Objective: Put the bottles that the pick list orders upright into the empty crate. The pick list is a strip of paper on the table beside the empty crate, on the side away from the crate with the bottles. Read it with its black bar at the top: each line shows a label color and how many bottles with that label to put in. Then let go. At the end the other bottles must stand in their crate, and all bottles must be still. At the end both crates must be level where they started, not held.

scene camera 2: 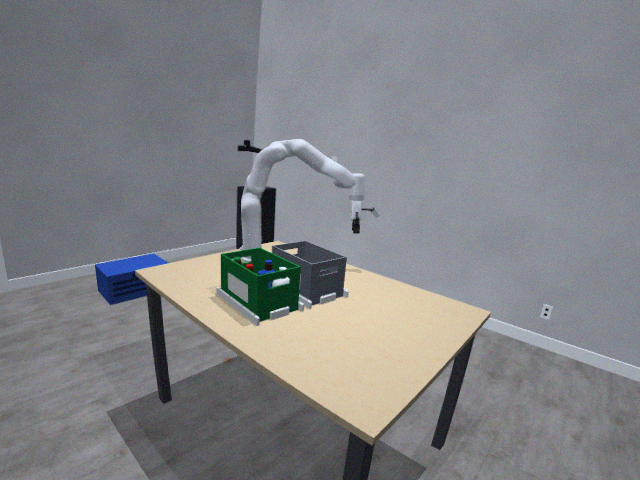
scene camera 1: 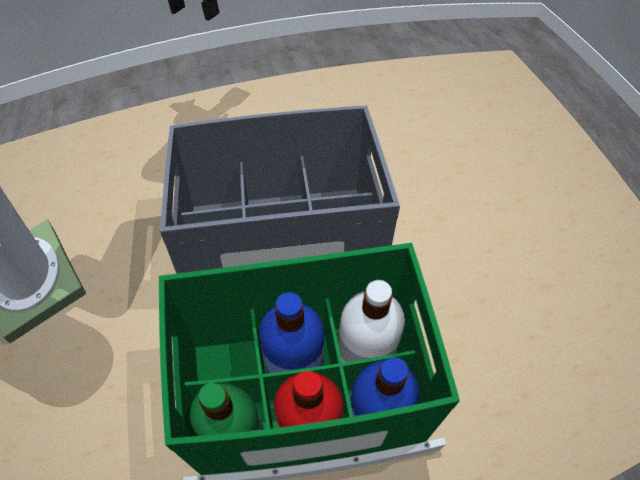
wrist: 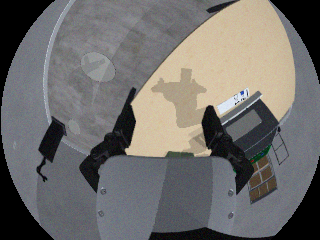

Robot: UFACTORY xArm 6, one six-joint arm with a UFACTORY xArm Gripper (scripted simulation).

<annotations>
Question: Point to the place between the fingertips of my gripper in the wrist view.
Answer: At 169,113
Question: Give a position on a white-label bottle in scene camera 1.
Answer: At 368,329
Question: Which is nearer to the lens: the red-label bottle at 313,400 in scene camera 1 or the green crate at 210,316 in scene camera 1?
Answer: The red-label bottle.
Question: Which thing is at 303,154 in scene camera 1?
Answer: A grey crate.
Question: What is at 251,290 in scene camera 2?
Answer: A green crate.
</annotations>
